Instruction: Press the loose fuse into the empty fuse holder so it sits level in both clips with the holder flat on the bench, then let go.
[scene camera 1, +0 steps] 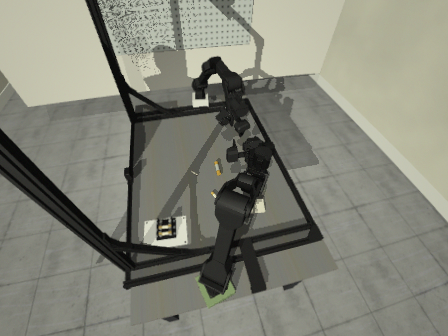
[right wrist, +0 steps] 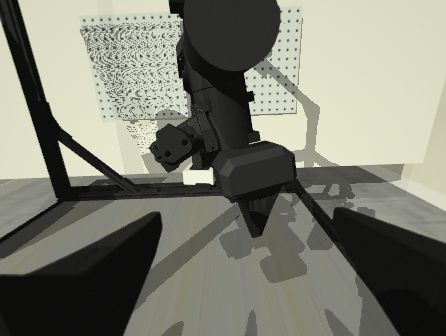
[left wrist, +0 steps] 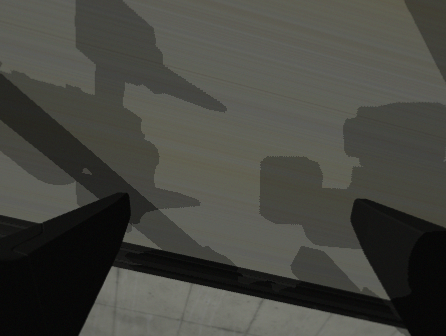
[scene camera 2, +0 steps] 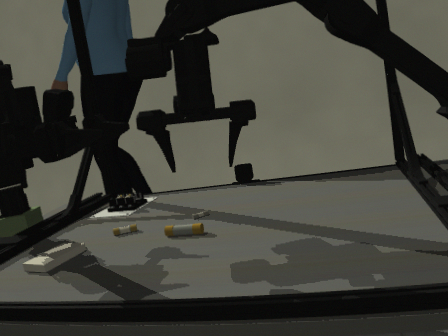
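Pixels of known places: left gripper, fingertip midpoint: [scene camera 1: 236, 131] [right wrist: 243, 216] [left wrist: 241, 206] [scene camera 2: 202, 169]; right gripper, fingertip midpoint: [scene camera 1: 244, 138] [right wrist: 246, 217] [scene camera 2: 116, 129]; left arm's base, origin of the base link: [scene camera 1: 200, 96] [right wrist: 201, 166]; right arm's base, origin of the base link: [scene camera 1: 215, 284] [scene camera 2: 15, 213].
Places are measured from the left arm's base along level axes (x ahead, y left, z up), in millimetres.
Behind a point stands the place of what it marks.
A black fuse holder block [scene camera 1: 166, 228] @[y -161, x 856, z -54 mm] [scene camera 2: 126, 201] @[y -135, x 835, z -40 mm] sits on a white board [scene camera 1: 181, 236] @[y -101, x 891, z -63 mm] [scene camera 2: 102, 213] @[y -111, x 906, z -63 mm]; tan bars show across it, but its clips are too small to judge. Three loose fuses lie on the bench: a large grey one with orange ends [scene camera 1: 217, 168] @[y 68, x 566, z -46 mm] [scene camera 2: 184, 230] @[y 78, x 552, z -53 mm], a smaller one [scene camera 1: 214, 195] @[y 43, x 716, z -53 mm] [scene camera 2: 125, 230] @[y 52, x 713, z -58 mm], and a tiny pale one [scene camera 1: 194, 173] @[y -46, x 579, z -59 mm] [scene camera 2: 201, 214] @[y -44, x 572, z -59 mm]. My left gripper [scene camera 1: 231, 125] @[y 169, x 445, z 80 mm] [scene camera 2: 202, 169] @[y 169, x 445, z 80 mm] [left wrist: 241, 206] @[y 169, x 445, z 80 mm] is open and empty, pointing down above the bench. My right gripper [scene camera 1: 246, 142] @[y 178, x 587, z 165 mm] is open and empty, raised and facing the left gripper, well away from the holder.
A cream block [scene camera 1: 259, 205] @[y 234, x 785, z -50 mm] [scene camera 2: 55, 257] @[y 221, x 757, z -50 mm] lies under the right arm. Black frame rails [scene camera 1: 131, 200] @[y -337, x 714, z -67 mm] [scene camera 2: 225, 310] @[y 370, x 349, z -52 mm] edge the bench, with uprights at its corners. A green block [scene camera 1: 210, 299] @[y 3, x 1129, z -13 mm] is under the right arm's base. The two grippers are close together in scene camera 1.
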